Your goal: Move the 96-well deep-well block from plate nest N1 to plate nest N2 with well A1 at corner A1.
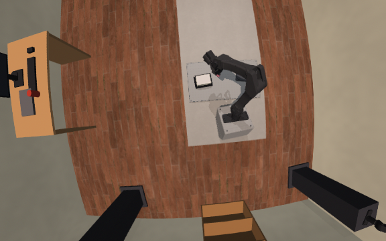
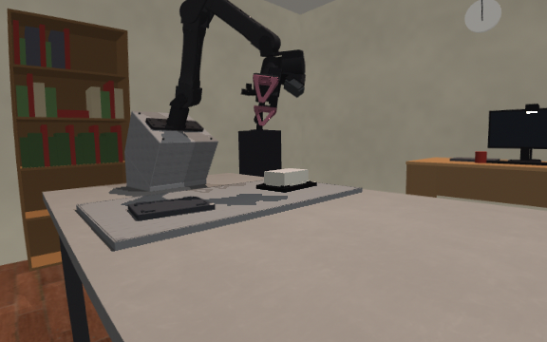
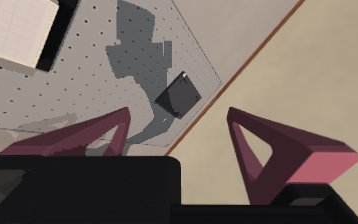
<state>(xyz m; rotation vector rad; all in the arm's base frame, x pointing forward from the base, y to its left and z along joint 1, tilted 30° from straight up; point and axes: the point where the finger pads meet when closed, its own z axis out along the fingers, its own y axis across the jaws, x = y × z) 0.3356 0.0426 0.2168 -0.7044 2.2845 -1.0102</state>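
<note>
The white 96-well deep-well block is 190 mm below my hand, 140 mm to the left of it and 40 mm behind it. From my hand the other things lie so: black nest N2 (260 mm to the right, 220 mm below, 20 mm behind); then black nest N1 (220 mm below, 140 mm to the left, 40 mm behind).
</note>
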